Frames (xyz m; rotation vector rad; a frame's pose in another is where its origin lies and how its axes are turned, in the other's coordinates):
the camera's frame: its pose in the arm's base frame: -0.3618 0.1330 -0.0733 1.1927 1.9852 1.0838
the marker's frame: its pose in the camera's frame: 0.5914 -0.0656 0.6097 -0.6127 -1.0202 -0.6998
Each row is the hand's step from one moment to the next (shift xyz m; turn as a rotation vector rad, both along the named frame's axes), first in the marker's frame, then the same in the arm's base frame.
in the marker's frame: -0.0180 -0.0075 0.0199 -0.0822 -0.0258 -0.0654
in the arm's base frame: 0.0101 -0.0192 0.0174 -0.0910 -0.0576 0.0106
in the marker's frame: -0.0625 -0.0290 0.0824 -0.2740 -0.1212 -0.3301
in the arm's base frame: 0.0472 -0.0711 0.0652 -0.3948 -0.2037 -0.0372
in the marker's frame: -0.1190 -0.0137 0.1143 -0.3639 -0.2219 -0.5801
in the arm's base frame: 0.0460 -0.0954 0.1273 -0.6374 -0.2989 -0.1505
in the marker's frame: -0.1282 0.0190 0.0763 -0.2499 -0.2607 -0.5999
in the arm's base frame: 0.0033 -0.0684 0.1339 -0.5949 -0.2630 -0.2591
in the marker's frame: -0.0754 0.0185 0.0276 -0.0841 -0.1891 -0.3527
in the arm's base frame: -0.0143 -0.0317 0.0747 -0.3146 -0.1483 -0.2152
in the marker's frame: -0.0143 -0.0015 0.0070 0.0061 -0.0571 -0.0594
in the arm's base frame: -0.0003 -0.0103 0.0122 -0.0394 -0.0340 -0.0642
